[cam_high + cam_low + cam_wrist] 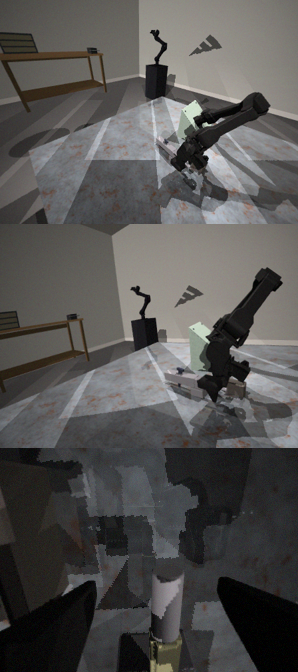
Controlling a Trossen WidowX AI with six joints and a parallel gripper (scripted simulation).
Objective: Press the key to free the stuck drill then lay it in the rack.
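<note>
Right now my gripper tip is 4 cm to the left of the drill, 3 cm below it and 1 cm past it. Round my gripper tip: dark key: 16 cm to the right, 4 cm above, 3 cm behind; rack: 7 cm behind, 4 cm to the left.
</note>
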